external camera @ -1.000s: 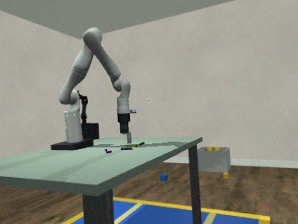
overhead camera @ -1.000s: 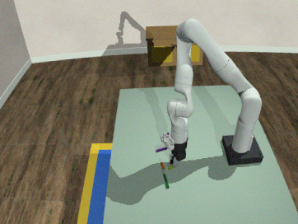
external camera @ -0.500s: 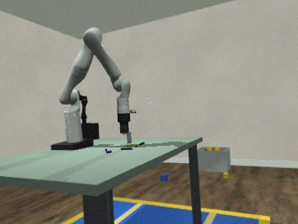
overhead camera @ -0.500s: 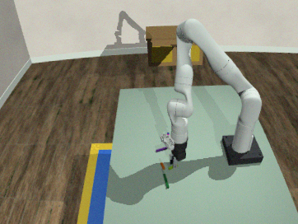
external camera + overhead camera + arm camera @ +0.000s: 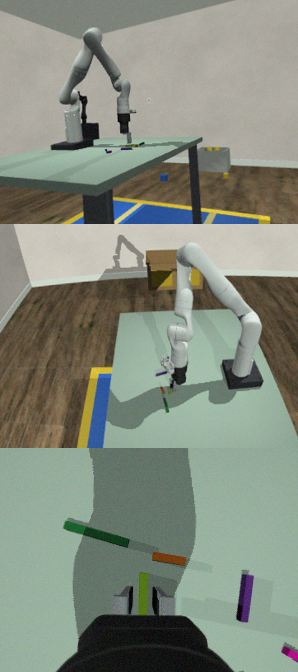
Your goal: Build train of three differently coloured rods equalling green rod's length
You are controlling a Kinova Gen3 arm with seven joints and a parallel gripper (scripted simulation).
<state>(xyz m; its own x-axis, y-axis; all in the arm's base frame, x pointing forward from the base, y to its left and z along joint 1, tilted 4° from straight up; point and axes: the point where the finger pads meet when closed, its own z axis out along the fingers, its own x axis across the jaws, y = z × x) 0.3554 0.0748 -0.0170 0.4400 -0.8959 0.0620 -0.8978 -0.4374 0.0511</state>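
My gripper is now 3 cm above the lime rod. Also, from my hand: orange rod: 5 cm ahead, 3 cm below, 1 cm to the right; purple rod: 12 cm to the right, 5 cm ahead, 3 cm below; green rod: 8 cm to the left, 4 cm ahead, 3 cm below.
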